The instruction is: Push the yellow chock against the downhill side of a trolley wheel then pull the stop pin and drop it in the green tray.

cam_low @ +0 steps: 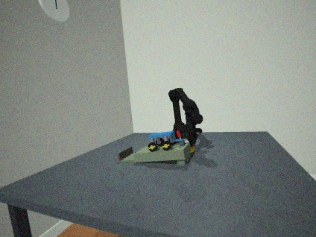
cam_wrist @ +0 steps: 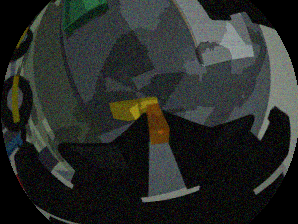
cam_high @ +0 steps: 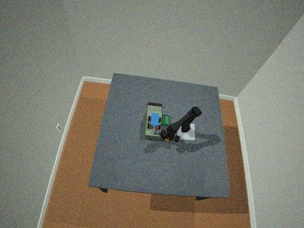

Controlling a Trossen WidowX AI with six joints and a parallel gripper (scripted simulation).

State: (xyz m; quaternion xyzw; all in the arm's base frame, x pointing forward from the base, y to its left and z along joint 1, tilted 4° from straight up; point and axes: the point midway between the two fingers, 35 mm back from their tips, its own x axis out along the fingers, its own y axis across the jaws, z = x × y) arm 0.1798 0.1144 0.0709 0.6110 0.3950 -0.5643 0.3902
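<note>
Right now my gripper tip is 130 mm short of the red-headed stop pin, 50 mm to the left of it and 90 mm below it. Round my gripper tip: yellow chock: 20 mm ahead, 10 mm to the right, 10 mm below; then olive ramp: 140 mm ahead, 150 mm to the right, 10 mm above; then blue trolley: 140 mm ahead, 150 mm to the right, 70 mm above.
</note>
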